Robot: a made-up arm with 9 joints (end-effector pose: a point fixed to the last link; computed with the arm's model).
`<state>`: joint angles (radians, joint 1 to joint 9).
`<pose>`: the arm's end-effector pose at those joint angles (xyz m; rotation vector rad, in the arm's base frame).
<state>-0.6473 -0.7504 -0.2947 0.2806 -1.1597 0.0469 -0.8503 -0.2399 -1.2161</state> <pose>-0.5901 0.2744 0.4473 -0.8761 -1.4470 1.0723</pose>
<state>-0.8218 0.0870 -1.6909 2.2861 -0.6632 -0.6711 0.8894 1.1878 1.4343</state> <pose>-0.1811 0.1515 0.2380 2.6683 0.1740 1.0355</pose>
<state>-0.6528 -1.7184 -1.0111 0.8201 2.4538 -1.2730 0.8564 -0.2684 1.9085</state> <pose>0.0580 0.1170 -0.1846 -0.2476 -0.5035 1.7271</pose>
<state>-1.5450 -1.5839 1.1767 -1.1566 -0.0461 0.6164 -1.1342 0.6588 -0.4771</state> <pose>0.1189 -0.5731 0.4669 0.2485 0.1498 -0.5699</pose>
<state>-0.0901 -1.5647 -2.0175 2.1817 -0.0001 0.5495 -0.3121 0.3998 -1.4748</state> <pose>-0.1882 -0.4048 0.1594 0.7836 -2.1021 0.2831</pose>
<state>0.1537 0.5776 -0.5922 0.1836 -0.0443 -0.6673 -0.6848 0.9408 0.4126</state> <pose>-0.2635 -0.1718 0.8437 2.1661 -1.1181 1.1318</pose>
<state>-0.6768 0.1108 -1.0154 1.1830 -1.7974 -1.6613 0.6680 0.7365 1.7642</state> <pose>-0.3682 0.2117 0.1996 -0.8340 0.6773 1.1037</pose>
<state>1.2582 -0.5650 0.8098 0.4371 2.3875 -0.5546 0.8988 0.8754 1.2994</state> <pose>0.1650 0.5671 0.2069 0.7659 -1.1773 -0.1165</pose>
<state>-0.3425 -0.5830 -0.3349 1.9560 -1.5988 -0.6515 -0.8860 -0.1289 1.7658</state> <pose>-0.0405 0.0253 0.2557 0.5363 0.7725 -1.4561</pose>
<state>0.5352 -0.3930 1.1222 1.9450 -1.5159 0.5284 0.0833 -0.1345 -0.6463</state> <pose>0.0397 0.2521 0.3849 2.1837 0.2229 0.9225</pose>
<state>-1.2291 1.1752 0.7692 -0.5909 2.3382 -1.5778 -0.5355 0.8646 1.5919</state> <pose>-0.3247 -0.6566 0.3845 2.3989 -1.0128 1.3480</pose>
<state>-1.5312 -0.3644 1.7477 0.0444 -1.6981 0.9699 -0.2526 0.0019 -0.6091</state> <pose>-0.2351 -0.0865 -0.2924 -1.4063 2.1385 1.6145</pose>
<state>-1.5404 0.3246 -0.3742 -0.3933 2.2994 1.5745 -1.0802 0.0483 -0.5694</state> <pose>-0.1198 -0.3351 0.6469 -0.1579 0.9718 0.2406</pose>
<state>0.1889 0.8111 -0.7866 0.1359 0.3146 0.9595 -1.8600 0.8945 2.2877</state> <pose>-0.0599 -0.2937 0.7269 -0.7437 2.1583 -0.8709</pose>
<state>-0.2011 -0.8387 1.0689 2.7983 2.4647 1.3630 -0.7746 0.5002 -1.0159</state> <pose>-0.1897 0.0786 0.5878 -1.1297 1.1326 1.1196</pose>
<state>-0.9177 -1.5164 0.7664 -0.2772 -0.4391 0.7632 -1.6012 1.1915 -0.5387</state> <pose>-0.6418 -0.4196 0.1924 0.8894 1.0024 -2.3083</pose>
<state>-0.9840 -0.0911 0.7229 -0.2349 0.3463 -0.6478 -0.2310 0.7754 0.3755</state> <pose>-0.4598 -0.5858 0.4468 -0.9125 -0.0061 -1.9196</pose>
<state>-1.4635 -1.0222 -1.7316 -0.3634 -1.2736 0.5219 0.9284 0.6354 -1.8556</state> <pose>-0.6554 0.1550 0.4547 -0.8761 -0.6327 2.9133</pose>
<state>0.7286 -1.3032 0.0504 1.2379 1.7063 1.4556 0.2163 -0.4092 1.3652</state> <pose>0.2216 0.2564 -0.0740 2.1712 0.1276 0.5938</pose>
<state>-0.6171 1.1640 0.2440 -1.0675 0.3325 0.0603 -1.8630 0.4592 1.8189</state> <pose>-0.0503 -0.5094 0.2539 -0.7705 1.4414 -0.0962</pose>
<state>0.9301 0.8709 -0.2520 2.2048 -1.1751 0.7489 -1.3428 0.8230 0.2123</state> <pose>-0.0761 -0.0122 0.5171 -1.7279 -0.0752 -0.7079</pose>
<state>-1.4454 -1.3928 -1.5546 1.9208 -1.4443 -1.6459 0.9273 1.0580 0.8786</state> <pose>0.0035 -0.0560 0.2706 -1.8237 -0.5818 -1.7165</pose>
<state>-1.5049 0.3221 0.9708 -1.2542 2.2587 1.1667 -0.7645 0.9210 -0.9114</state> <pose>0.1006 -0.4347 -0.0392 2.0310 1.2844 0.7631</pose>
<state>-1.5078 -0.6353 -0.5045 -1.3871 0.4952 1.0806 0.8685 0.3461 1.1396</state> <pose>-0.2204 0.2330 0.9043 -0.4065 -1.2546 1.4618</pose>
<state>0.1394 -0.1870 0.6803 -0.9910 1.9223 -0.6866 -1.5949 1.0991 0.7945</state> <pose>-0.8928 0.1422 0.2788 -1.1327 0.0784 2.0310</pose>
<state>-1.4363 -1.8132 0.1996 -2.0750 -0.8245 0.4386 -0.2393 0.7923 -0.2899</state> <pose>-0.3848 0.0847 0.6929 -1.3685 -1.3009 -1.4724</pose>
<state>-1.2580 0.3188 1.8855 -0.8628 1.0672 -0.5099 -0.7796 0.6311 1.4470</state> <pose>-0.2965 -0.3566 -0.2477 0.0211 0.5439 -1.5381</pose>
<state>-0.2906 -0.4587 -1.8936 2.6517 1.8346 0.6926 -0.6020 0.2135 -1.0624</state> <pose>-0.0431 -0.2886 0.0176 -0.1668 -2.6525 0.2769</pose>
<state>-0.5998 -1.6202 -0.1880 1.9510 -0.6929 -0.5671 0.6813 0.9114 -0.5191</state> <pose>-0.2894 -0.0235 -0.1440 1.7390 -0.6167 -2.2190</pose>
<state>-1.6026 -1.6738 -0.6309 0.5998 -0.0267 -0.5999 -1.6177 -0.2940 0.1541</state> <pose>-0.3483 0.1146 -0.0722 2.3198 0.4218 -1.5876</pose>
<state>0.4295 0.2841 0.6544 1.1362 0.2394 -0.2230 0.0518 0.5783 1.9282</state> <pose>-0.4692 0.2662 0.5195 -0.5091 1.7595 -1.6645</pose>
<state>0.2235 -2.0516 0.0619 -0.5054 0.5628 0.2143 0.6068 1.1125 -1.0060</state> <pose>-0.6333 0.7270 0.2251 -0.8595 -2.0519 -1.0934</pose>
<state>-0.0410 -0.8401 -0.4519 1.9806 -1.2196 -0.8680 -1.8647 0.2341 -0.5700</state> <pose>0.0978 0.1189 0.3489 -1.5198 -0.6091 -0.1216</pose>
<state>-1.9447 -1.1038 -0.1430 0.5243 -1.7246 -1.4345 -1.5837 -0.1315 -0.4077</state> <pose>-0.4189 -0.1818 0.0702 -0.6245 0.6989 -2.6488</pose>
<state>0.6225 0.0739 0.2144 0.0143 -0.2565 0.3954 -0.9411 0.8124 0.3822</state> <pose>-0.6950 0.3730 0.5787 -0.5372 -1.5818 1.9014</pose>
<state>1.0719 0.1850 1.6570 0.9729 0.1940 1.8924 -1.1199 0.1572 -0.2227</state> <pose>-0.1252 0.5544 0.3015 2.0918 -1.3766 1.0247</pose>
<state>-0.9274 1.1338 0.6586 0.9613 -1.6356 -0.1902 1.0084 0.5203 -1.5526</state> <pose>-0.5449 0.1832 0.5183 -0.4821 -2.2395 -0.4902</pose>
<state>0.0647 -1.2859 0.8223 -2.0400 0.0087 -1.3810 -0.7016 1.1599 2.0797</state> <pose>-0.3750 0.0746 0.6386 1.0849 0.6459 -0.1760</pose>
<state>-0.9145 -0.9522 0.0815 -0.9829 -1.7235 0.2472 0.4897 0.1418 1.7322</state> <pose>-0.3478 -0.2838 0.3877 -1.0341 0.6077 1.0598</pose>
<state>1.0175 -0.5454 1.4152 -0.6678 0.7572 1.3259 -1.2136 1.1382 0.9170</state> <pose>-0.8631 0.4339 -0.0511 0.6929 -0.9212 -2.4065</pose>
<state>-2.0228 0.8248 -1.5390 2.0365 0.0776 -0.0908 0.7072 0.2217 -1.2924</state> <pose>-0.5782 -0.0389 0.5109 0.2604 -0.2576 -1.9947</pose>
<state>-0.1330 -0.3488 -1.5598 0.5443 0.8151 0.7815 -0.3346 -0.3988 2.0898</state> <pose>0.1576 0.5617 0.1501 -2.5765 0.4006 -0.1705</pose>
